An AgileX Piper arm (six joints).
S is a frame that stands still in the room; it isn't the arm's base.
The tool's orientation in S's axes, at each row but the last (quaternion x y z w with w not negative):
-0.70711, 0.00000, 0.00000, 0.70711
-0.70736, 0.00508, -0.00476, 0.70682
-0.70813, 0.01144, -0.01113, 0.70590
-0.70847, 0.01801, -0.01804, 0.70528
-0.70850, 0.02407, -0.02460, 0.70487
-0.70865, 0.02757, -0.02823, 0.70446
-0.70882, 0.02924, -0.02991, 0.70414
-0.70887, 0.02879, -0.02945, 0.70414
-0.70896, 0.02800, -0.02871, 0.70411
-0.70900, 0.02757, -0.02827, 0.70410
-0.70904, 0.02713, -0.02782, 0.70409
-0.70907, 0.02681, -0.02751, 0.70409
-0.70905, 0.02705, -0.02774, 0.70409
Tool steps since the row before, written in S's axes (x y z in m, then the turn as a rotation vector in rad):
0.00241, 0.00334, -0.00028, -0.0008, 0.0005, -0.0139
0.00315, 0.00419, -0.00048, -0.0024, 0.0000, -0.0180
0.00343, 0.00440, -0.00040, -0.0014, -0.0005, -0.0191
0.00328, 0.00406, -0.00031, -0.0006, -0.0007, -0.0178
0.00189, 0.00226, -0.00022, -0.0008, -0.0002, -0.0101
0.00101, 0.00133, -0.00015, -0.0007, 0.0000, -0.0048
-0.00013, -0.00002, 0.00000, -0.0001, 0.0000, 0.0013
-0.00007, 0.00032, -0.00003, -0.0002, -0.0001, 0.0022
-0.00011, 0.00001, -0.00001, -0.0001, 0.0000, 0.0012
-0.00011, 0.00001, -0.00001, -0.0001, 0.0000, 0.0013
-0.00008, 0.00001, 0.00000, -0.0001, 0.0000, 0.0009
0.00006, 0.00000, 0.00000, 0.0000, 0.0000, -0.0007
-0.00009, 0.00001, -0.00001, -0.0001, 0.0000, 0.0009
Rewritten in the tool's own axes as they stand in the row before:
0.00241, 0.00028, 0.00334, -0.0008, 0.0139, 0.0005
0.00309, 0.00048, 0.00423, -0.0024, 0.0180, 0.0000
0.00329, 0.00038, 0.00451, -0.0014, 0.0191, -0.0005
0.00307, 0.00029, 0.00422, -0.0006, 0.0178, -0.0006
0.00173, 0.00021, 0.00239, -0.0008, 0.0101, -0.0002
0.00090, 0.00014, 0.00141, -0.0007, 0.0048, 0.0000
-0.00013, 0.00000, -0.00003, -0.0001, -0.0013, 0.0000
-0.00010, 0.00003, 0.00031, -0.0002, -0.0022, -0.0001
-0.00011, 0.00001, 0.00000, -0.0001, -0.0012, 0.0000
-0.00011, 0.00001, 0.00000, -0.0001, -0.0013, 0.0000
-0.00008, 0.00000, 0.00000, -0.0001, -0.0009, 0.0000
0.00006, 0.00000, 0.00000, 0.0000, 0.0007, 0.0000
-0.00009, 0.00001, 0.00000, -0.0001, -0.0009, 0.0000

